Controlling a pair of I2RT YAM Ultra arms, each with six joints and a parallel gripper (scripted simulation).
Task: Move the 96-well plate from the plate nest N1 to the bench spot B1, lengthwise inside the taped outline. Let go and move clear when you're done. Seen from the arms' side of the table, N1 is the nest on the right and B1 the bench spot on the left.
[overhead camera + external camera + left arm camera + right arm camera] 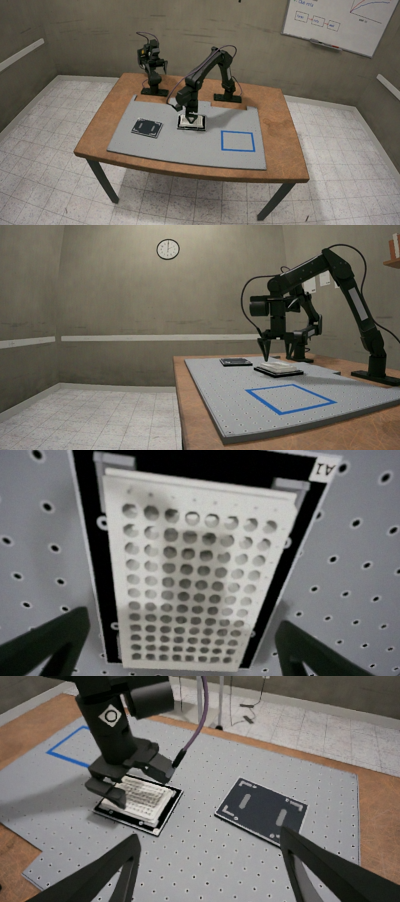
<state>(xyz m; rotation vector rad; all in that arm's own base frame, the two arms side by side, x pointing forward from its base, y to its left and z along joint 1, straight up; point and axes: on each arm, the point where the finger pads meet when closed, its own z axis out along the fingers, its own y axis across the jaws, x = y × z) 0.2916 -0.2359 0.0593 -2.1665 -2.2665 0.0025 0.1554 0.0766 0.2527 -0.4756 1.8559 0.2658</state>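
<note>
The white 96-well plate lies 3 cm below my left hand.
</note>
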